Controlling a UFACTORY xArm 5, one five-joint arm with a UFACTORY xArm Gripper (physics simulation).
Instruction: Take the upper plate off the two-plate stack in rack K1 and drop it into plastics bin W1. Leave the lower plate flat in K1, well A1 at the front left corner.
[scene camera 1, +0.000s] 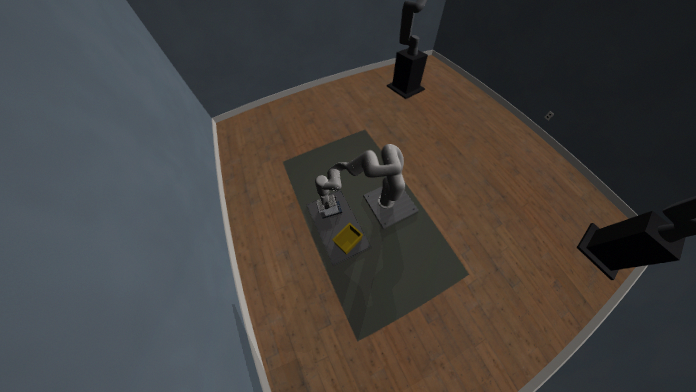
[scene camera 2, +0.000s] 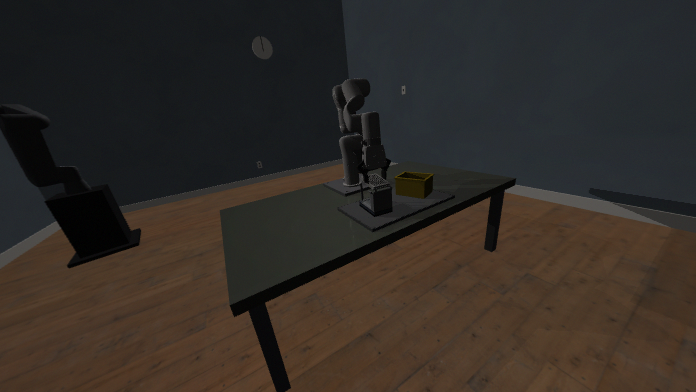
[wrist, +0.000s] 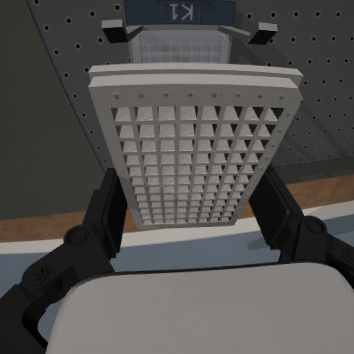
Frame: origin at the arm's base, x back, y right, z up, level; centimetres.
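Where they show: gripper, fingertip midpoint: (scene camera 1: 325, 202) (scene camera 2: 375, 181) (wrist: 189, 183); arm's base, origin of the base link: (scene camera 1: 385, 201) (scene camera 2: 352, 184).
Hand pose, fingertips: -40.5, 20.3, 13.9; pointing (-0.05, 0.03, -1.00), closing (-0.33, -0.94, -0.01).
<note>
Each offset is from my fingertips to the centre of the thing, as dx, dy, dz. "spot": to the spot under its first point. Level surfaces: height alone.
My gripper (wrist: 189, 183) (scene camera 2: 375, 176) is shut on the sides of a pale gridded upper plate @(+0.6, -0.2, -0.1) (wrist: 187, 95) (scene camera 2: 378, 182), which is held above rack K1 @(spot: +8.7, +1.1, -2.8) (wrist: 115, 32) and roughly level. Below and beyond it in the wrist view, a paler lower plate @(+0.9, -0.3, -11.2) (wrist: 182, 48) partly shows between the rack's corner posts, behind the K1 label @(spot: +8.3, -2.7, -12.2) (wrist: 180, 12). The upper plate hides most of it, so I cannot make out its well A1, and the gap between the plates is not clear in the scene views. The yellow bin W1 @(-1.4, -28.4, -9.4) (scene camera 1: 353, 243) (scene camera 2: 412, 187) stands beside the rack, apart from the gripper.
The rack and bin stand on a dark perforated board @(spot: -6.6, -18.9, -14.4) (wrist: 327, 105) (scene camera 2: 425, 207) on the green-grey table @(dz -15.7) (scene camera 1: 420, 285) (scene camera 2: 285, 235). The arm's base plate (scene camera 1: 400, 216) lies beside the board. Two black pedestals (scene camera 1: 410, 72) (scene camera 1: 625, 242) with arms stand on the floor, away from the table.
</note>
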